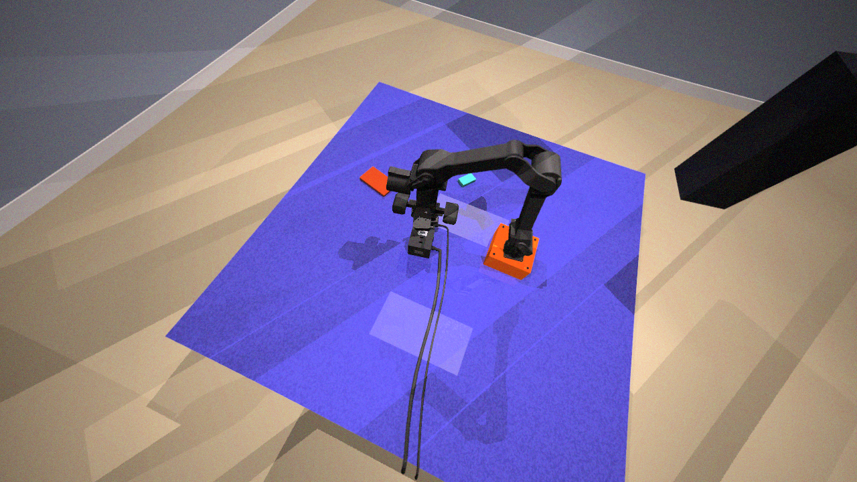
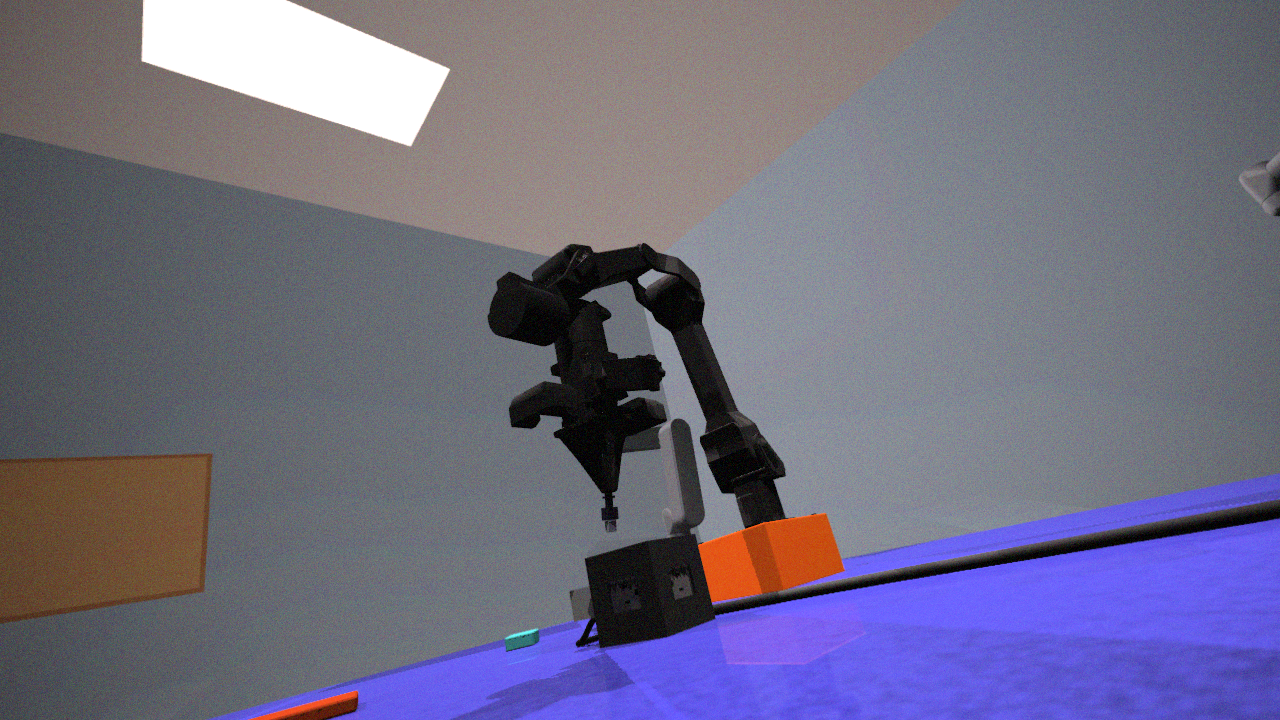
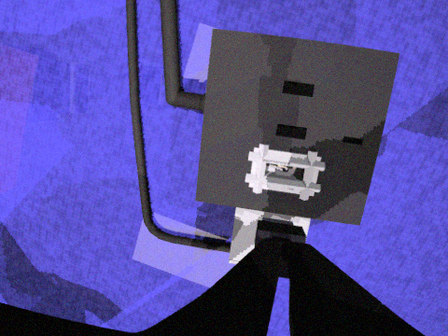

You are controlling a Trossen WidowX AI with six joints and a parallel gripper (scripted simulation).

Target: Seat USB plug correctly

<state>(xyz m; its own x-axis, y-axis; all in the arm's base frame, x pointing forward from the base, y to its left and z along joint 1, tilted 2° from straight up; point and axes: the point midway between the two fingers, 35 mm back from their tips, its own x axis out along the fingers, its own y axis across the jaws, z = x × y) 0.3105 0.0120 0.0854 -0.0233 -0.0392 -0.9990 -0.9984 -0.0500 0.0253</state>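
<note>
The usb plug is 2 cm below my gripper tip. Round my gripper tip: red flat piece: 23 cm ahead, 20 cm to the right, 13 cm below; usb socket: 6 cm below, 1 cm to the left; cyan block: 31 cm to the right, 13 cm below, 11 cm behind.
</note>
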